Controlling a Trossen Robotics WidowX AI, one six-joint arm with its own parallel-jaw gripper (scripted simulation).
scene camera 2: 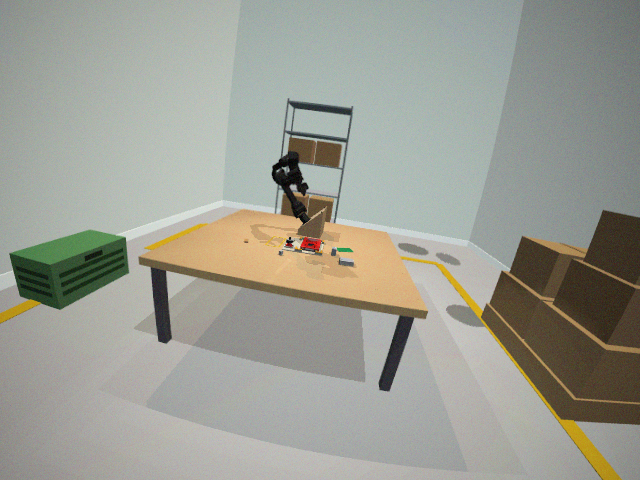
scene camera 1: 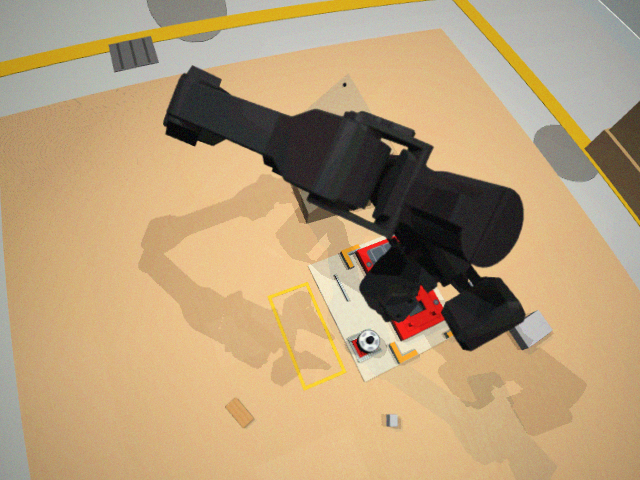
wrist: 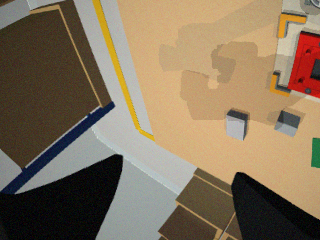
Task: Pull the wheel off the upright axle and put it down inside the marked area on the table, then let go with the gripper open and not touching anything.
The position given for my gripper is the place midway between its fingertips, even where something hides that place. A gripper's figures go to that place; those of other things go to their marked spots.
My gripper (scene camera 1: 476,309) is 48 cm from the lens. A red fixture plate (scene camera 1: 427,313): 79 cm from the lens.
